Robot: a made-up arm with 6 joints. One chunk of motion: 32 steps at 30 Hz.
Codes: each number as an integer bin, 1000 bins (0 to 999) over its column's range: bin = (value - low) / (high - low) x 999, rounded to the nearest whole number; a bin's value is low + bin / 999 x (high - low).
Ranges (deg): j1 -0.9..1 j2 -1.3..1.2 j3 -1.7..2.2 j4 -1.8..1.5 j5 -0.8..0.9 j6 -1..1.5
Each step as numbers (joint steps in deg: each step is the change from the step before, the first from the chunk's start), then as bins.
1 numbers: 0.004 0.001 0.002 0.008 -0.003 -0.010
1 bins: 475 520 436 547 468 396
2 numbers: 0.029 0.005 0.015 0.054 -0.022 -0.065
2 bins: 488 521 439 561 457 374
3 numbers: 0.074 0.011 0.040 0.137 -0.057 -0.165
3 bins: 512 524 446 586 437 334
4 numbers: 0.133 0.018 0.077 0.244 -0.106 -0.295
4 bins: 543 527 455 619 408 282
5 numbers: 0.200 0.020 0.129 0.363 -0.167 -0.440
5 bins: 578 527 469 655 372 224
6 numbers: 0.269 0.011 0.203 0.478 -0.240 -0.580
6 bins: 615 524 487 690 329 168
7 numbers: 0.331 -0.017 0.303 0.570 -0.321 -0.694
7 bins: 647 513 513 717 281 122
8 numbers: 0.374 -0.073 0.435 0.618 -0.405 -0.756
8 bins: 670 490 547 732 232 98
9 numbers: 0.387 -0.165 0.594 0.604 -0.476 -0.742
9 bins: 677 454 588 728 190 103
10 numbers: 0.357 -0.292 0.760 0.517 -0.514 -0.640
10 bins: 661 403 630 701 168 144
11 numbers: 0.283 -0.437 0.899 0.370 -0.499 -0.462
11 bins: 622 345 666 657 177 215
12 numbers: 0.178 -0.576 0.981 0.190 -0.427 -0.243
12 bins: 567 289 687 602 219 302
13 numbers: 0.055 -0.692 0.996 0.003 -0.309 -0.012
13 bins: 502 243 691 546 289 395
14 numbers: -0.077 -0.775 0.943 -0.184 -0.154 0.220
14 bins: 433 210 677 489 380 488
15 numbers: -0.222 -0.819 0.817 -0.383 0.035 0.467
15 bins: 356 192 645 429 491 586
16 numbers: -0.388 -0.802 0.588 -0.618 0.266 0.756
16 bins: 269 199 586 358 626 702
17 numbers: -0.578 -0.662 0.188 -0.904 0.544 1.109
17 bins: 169 255 484 271 790 843
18 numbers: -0.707 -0.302 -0.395 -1.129 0.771 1.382
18 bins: 101 399 334 203 923 952
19 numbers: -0.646 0.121 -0.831 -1.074 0.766 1.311
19 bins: 134 568 223 220 920 923
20 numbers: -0.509 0.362 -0.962 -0.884 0.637 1.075
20 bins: 206 664 189 277 844 829
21 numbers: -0.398 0.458 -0.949 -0.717 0.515 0.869
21 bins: 264 702 192 328 773 747
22 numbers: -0.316 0.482 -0.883 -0.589 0.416 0.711
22 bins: 307 712 209 367 715 684
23 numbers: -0.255 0.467 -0.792 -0.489 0.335 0.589
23 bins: 339 706 233 397 667 635
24 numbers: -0.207 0.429 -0.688 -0.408 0.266 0.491
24 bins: 364 691 259 421 626 596
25 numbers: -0.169 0.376 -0.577 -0.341 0.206 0.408
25 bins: 384 670 288 442 591 563
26 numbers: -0.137 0.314 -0.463 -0.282 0.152 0.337
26 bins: 401 645 317 460 559 534
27 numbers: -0.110 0.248 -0.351 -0.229 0.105 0.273
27 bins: 415 619 346 476 532 509
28 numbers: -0.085 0.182 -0.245 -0.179 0.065 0.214
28 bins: 429 592 373 491 508 485
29 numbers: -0.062 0.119 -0.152 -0.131 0.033 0.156
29 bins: 441 567 397 505 490 462
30 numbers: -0.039 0.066 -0.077 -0.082 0.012 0.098
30 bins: 453 546 416 520 477 439
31 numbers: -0.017 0.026 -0.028 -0.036 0.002 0.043
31 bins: 464 530 428 534 471 417
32 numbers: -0.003 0.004 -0.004 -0.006 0.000 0.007
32 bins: 472 521 434 543 470 402
